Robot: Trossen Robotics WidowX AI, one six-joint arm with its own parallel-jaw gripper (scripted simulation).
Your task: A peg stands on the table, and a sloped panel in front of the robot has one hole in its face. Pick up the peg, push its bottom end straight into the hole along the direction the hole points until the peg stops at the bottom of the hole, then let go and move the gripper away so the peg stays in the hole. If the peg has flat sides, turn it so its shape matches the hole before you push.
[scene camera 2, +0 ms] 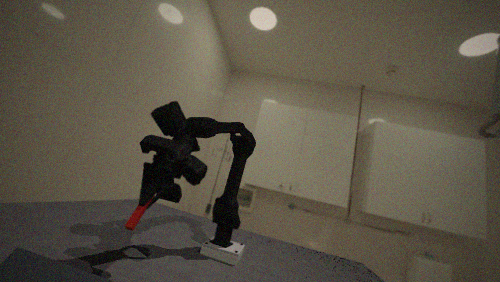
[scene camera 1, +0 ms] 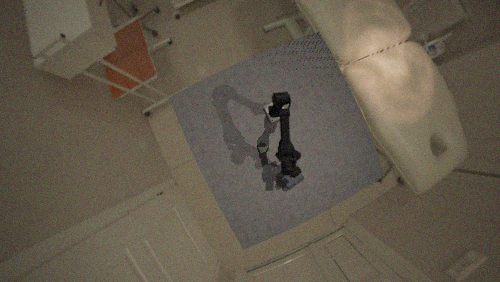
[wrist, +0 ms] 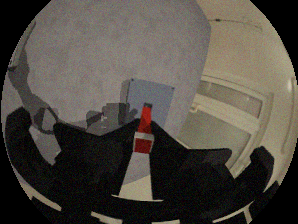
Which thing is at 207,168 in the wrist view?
My gripper.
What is my gripper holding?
A red peg.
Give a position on a grey sloped panel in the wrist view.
160,95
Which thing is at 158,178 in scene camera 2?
My gripper.
